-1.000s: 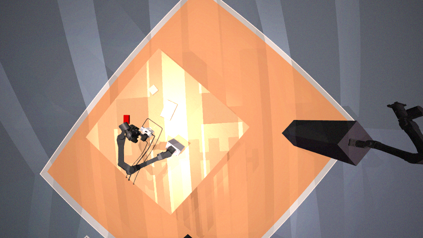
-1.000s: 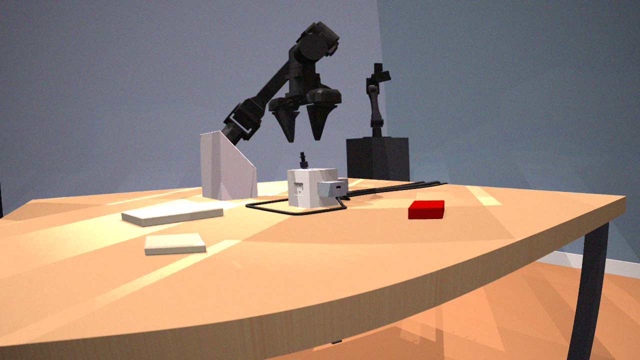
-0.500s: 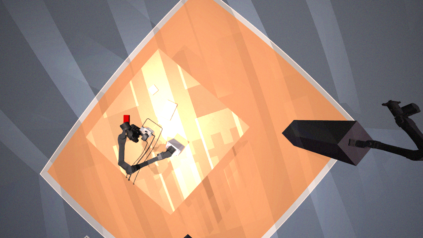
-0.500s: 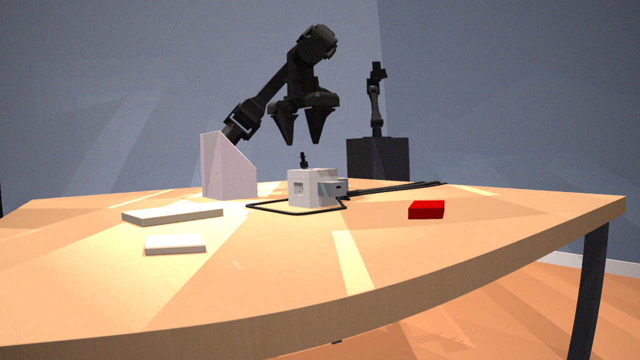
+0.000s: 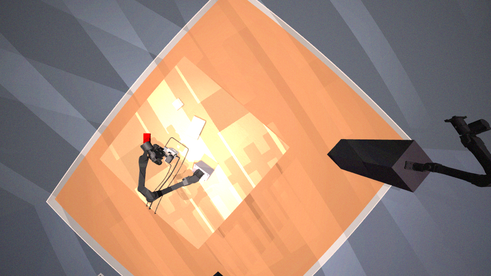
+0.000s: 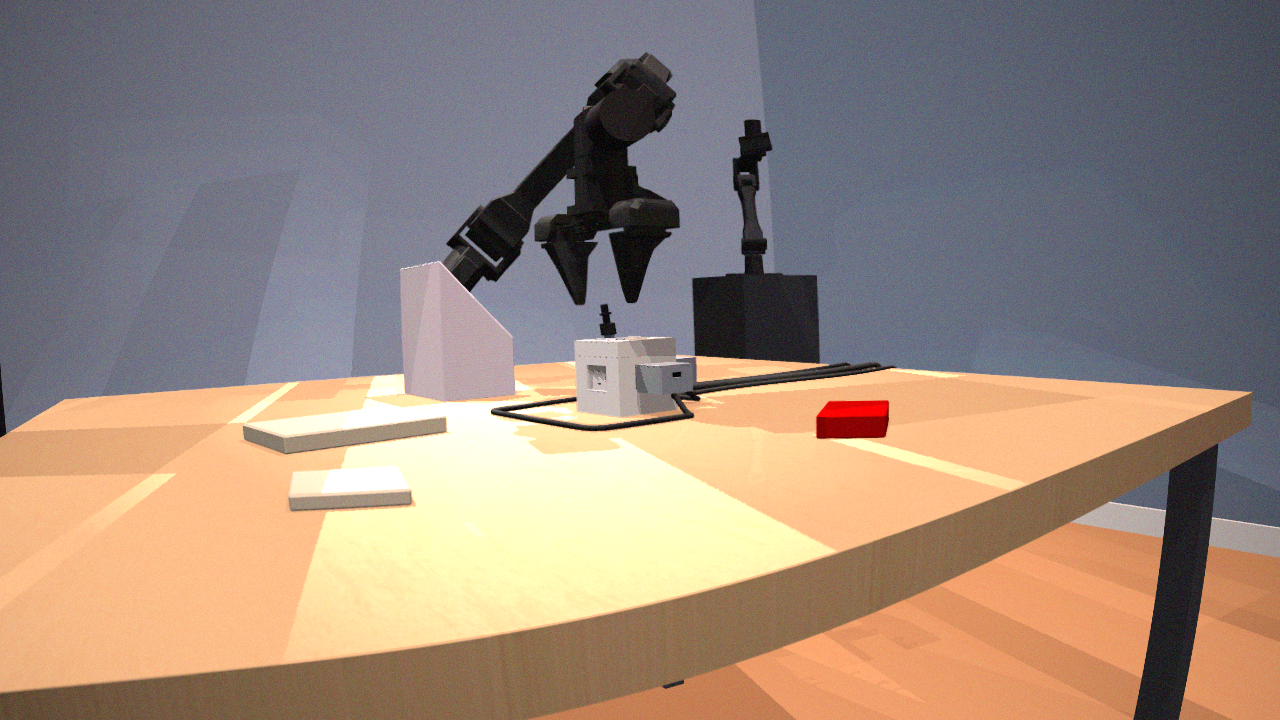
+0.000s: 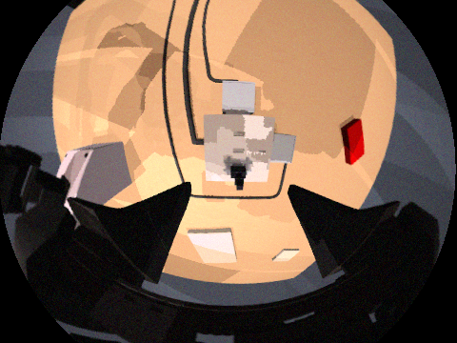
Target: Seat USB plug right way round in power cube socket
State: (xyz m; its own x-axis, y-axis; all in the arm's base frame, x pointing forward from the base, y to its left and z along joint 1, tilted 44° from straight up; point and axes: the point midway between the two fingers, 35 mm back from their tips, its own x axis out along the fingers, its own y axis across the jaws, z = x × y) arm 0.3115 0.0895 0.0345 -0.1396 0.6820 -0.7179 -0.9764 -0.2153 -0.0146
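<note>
The usb plug is 20 mm below my gripper tip. From my gripper tip the other things lie so: socket (10 mm to the left, 40 mm below); red block (270 mm ahead, 100 mm to the left, 100 mm below).
</note>
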